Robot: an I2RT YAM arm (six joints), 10 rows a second.
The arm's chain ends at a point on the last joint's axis. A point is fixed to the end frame.
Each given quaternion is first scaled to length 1.
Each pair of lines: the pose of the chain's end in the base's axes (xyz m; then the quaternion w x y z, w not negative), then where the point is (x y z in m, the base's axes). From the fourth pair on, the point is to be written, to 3 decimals.
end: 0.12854 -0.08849 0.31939 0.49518 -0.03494 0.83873 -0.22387
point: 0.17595 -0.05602 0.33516
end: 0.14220 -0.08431 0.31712 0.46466 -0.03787 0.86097 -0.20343
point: 0.19040 -0.05194 0.33053
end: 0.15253 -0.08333 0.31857 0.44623 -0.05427 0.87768 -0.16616
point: 0.19966 -0.04908 0.33108
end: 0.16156 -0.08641 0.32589 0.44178 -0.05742 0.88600 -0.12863
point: 0.208 -0.051 0.340
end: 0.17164 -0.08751 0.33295 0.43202 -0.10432 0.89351 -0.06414
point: 0.213 -0.047 0.348
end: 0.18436 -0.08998 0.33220 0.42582 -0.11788 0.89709 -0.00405
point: 0.223 -0.048 0.350
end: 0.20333 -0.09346 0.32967 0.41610 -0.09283 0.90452 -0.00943
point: 0.245 -0.054 0.347
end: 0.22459 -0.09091 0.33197 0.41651 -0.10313 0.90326 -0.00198
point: 0.265 -0.051 0.349
